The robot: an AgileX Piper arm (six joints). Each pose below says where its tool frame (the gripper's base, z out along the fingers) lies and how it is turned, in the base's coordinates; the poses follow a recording.
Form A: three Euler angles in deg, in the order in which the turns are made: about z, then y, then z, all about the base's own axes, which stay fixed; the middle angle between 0 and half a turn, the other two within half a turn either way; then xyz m.
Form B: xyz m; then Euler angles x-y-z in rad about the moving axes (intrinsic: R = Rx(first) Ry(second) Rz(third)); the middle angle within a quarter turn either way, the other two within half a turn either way. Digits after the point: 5 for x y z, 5 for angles.
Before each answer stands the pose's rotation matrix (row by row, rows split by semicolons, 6 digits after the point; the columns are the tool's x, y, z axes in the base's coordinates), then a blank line. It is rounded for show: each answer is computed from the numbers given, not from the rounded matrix.
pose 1, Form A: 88.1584 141.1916 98.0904 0.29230 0.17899 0.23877
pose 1, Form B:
-0.986012 -0.141427 -0.088201; -0.165456 0.766569 0.620480; -0.020140 0.626394 -0.779246

0.29230 0.17899 0.23877 -2.46914 -0.08832 2.99913
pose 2, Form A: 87.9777 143.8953 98.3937 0.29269 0.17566 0.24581
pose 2, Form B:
-0.984510 -0.152776 -0.086017; -0.174089 0.793638 0.582951; -0.020794 0.588896 -0.807942

0.29269 0.17566 0.24581 -2.51657 -0.08612 2.98764
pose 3, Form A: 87.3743 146.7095 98.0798 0.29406 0.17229 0.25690
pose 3, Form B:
-0.983652 -0.162720 -0.077147; -0.178318 0.820293 0.543436; -0.025145 0.548308 -0.835898

0.29406 0.17229 0.25690 -2.56513 -0.07722 2.97765
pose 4, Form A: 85.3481 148.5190 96.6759 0.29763 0.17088 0.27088
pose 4, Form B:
-0.981907 -0.179367 -0.060709; -0.184566 0.834812 0.518675; -0.042353 0.520496 -0.852813

0.29763 0.17088 0.27088 -2.59517 -0.06075 2.96091
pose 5, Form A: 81.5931 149.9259 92.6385 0.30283 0.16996 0.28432
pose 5, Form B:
-0.982382 -0.185456 -0.023069; -0.171926 0.848441 0.500588; -0.073265 0.495735 -0.865378

0.30283 0.16996 0.28432 -2.61716 -0.02307 2.95501
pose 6, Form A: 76.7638 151.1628 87.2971 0.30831 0.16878 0.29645
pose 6, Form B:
-0.981810 -0.188499 0.022745; -0.154445 0.862571 0.481786; -0.110435 0.469509 -0.875994

0.30831 0.16878 0.29645 -2.63876 0.02275 2.95191
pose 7, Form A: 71.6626 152.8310 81.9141 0.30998 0.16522 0.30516
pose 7, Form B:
-0.979153 -0.192701 0.064227; -0.143601 0.880344 0.452077; -0.143657 0.433430 -0.889664

0.30998 0.16522 0.30516 -2.67145 0.06427 2.94727
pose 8, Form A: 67.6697 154.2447 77.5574 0.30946 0.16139 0.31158
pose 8, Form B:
-0.977014 -0.191517 0.093624; -0.134860 0.895412 0.424323; -0.165097 0.401943 -0.900658

0.30946 0.16139 0.31158 -2.70131 0.09376 2.94802
